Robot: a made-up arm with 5 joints. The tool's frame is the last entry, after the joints. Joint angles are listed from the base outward. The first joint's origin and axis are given. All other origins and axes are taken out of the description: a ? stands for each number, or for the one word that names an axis. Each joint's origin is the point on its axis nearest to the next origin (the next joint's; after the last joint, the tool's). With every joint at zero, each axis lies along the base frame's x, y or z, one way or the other. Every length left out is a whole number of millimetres.
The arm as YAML. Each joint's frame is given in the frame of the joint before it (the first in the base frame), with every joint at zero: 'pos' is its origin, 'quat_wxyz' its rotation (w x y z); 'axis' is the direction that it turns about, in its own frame. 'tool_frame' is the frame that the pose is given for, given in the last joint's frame.
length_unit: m
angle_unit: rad
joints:
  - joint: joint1
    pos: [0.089, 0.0, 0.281]
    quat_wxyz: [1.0, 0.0, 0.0, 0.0]
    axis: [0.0, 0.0, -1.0]
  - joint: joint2
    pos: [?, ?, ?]
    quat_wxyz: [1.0, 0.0, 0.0, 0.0]
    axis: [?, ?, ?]
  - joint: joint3
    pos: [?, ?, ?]
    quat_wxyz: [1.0, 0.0, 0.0, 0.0]
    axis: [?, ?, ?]
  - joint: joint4
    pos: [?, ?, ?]
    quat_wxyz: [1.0, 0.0, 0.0, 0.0]
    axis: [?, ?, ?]
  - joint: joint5
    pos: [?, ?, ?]
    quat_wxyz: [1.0, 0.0, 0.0, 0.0]
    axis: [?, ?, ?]
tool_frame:
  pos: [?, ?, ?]
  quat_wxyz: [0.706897, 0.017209, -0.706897, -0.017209]
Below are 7 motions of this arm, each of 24 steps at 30 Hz.
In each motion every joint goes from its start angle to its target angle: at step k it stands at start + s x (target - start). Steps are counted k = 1, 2, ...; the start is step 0. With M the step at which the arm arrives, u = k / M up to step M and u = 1 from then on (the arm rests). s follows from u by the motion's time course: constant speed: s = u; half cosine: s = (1 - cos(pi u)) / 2; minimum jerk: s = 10 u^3 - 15 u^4 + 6 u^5.
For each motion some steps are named. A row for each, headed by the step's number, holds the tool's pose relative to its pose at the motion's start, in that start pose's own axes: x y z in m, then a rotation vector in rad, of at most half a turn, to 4 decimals.
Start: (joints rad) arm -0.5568 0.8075 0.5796 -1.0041 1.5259
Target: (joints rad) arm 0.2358 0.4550 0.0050 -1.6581 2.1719
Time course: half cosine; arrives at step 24
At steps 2, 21, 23, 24:
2: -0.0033 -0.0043 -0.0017 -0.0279 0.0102 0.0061
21: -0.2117 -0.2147 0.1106 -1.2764 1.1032 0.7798
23: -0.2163 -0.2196 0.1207 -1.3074 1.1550 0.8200
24: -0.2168 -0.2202 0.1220 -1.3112 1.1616 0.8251

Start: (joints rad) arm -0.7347 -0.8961 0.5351 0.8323 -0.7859
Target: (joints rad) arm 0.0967 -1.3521 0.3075 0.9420 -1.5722
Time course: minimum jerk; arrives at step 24
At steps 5, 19, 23, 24:
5: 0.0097 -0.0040 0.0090 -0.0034 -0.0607 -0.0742
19: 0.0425 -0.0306 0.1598 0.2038 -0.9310 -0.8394
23: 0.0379 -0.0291 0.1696 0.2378 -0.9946 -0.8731
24: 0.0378 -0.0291 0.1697 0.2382 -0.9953 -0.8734

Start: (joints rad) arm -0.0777 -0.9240 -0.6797 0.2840 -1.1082
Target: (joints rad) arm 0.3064 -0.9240 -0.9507 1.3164 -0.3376
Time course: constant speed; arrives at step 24
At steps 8, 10, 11, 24:
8: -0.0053 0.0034 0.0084 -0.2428 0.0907 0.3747
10: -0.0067 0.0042 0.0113 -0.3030 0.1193 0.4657
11: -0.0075 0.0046 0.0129 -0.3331 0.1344 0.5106
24: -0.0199 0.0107 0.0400 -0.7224 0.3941 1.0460

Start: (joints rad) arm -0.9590 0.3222 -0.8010 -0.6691 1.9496
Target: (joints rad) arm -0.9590 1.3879 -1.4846 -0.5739 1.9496
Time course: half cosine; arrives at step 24
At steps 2, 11, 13, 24:
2: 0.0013 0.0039 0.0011 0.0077 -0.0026 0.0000
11: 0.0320 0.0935 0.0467 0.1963 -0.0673 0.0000
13: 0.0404 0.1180 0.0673 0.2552 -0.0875 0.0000
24: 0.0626 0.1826 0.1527 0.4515 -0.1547 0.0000

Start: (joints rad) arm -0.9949 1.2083 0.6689 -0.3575 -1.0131
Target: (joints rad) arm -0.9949 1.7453 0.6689 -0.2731 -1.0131
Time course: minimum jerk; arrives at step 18
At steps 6, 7, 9, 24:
6: -0.0138 -0.0247 -0.0077 -0.1139 0.0636 0.0000
7: -0.0197 -0.0353 -0.0099 -0.1619 0.0904 0.0000
9: -0.0333 -0.0596 -0.0128 -0.2713 0.1514 0.0000
24: -0.0669 -0.1198 -0.0062 -0.5426 0.3028 0.0000

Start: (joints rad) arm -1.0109 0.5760 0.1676 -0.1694 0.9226
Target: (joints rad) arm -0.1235 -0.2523 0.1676 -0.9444 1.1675
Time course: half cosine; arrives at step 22
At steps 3, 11, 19, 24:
3: -0.0027 -0.0187 0.0051 -0.0778 -0.0196 -0.0095
11: -0.0448 -0.1770 0.1150 -0.9005 -0.1068 0.0353
19: -0.0692 -0.2361 0.2918 -1.7070 -0.0194 0.3514
24: -0.0685 -0.2356 0.3096 -1.7812 -0.0034 0.3987

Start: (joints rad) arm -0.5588 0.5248 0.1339 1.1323 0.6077
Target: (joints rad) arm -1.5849 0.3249 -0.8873 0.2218 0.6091
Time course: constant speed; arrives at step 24
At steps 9, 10, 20, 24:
9: 0.0955 0.1004 0.1055 -0.3590 -0.7064 0.3893
10: 0.1006 0.1165 0.1187 -0.3808 -0.7931 0.4313
20: 0.0652 0.2879 0.2474 -0.3683 -1.7217 0.7636
24: 0.0098 0.3406 0.2912 -0.2344 -2.1072 0.8163

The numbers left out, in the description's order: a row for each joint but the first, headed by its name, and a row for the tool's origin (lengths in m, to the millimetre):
joint2: xyz 0.043 -0.007 0.0, axis 0.0 1.0 0.0
joint3: xyz 0.035 0.0 0.14, axis 0.0 1.0 0.0
joint4: xyz 0.193 0.0 0.007, axis 0.0 1.0 0.0
joint5: xyz 0.063 0.0 0.0, axis -1.0 0.0 0.0
tool: xyz 0.0 0.0 0.0

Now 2 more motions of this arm.
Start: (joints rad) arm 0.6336 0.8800 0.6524 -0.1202 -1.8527
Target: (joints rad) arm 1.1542 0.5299 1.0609 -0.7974 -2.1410
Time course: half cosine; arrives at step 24
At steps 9, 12, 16, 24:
9: 0.0300 0.0099 0.0167 0.1924 0.0322 -0.2445
12: 0.0492 0.0126 0.0284 0.3158 0.0466 -0.3915
16: 0.0739 0.0119 0.0448 0.4826 0.0593 -0.5762
24: 0.0974 0.0064 0.0625 0.6565 0.0651 -0.7498

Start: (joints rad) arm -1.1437 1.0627 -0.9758 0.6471 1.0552
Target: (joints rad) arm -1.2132 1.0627 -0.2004 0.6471 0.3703
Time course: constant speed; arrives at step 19
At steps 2, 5, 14, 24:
2: -0.0069 0.0166 -0.0093 0.0703 0.0418 -0.0669
5: -0.0181 0.0425 -0.0203 0.1696 0.1146 -0.1660
14: -0.0565 0.1234 -0.0321 0.4144 0.4011 -0.4465
24: -0.0798 0.1672 -0.0243 0.5097 0.6003 -0.5856

